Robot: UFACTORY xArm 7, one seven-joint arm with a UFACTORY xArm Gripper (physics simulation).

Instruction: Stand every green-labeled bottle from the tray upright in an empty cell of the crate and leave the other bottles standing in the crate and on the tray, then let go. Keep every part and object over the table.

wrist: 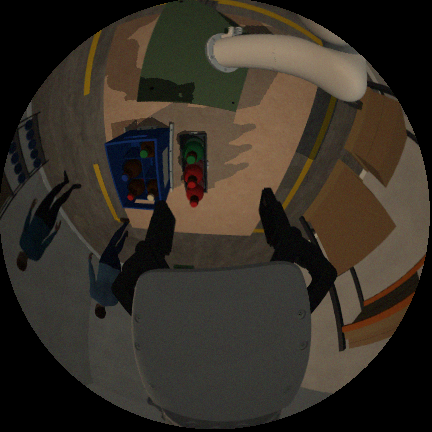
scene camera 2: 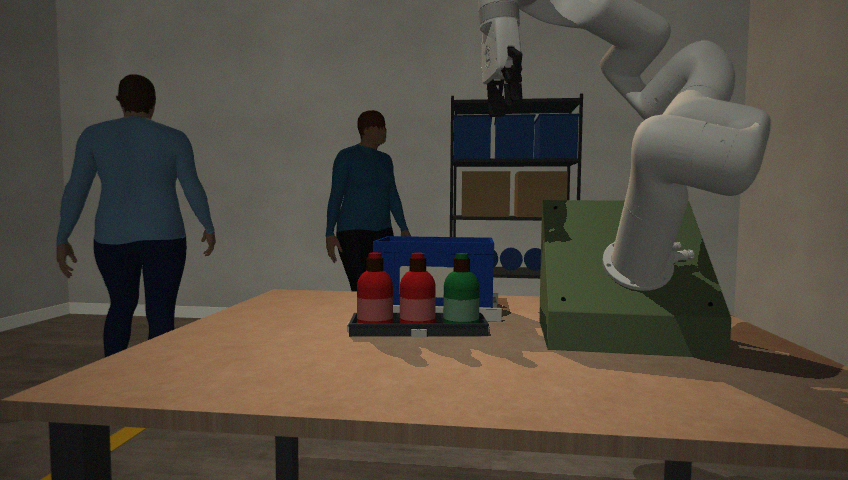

Note:
I see my gripper [wrist: 213, 203] and a green bottle [scene camera 2: 461, 287].

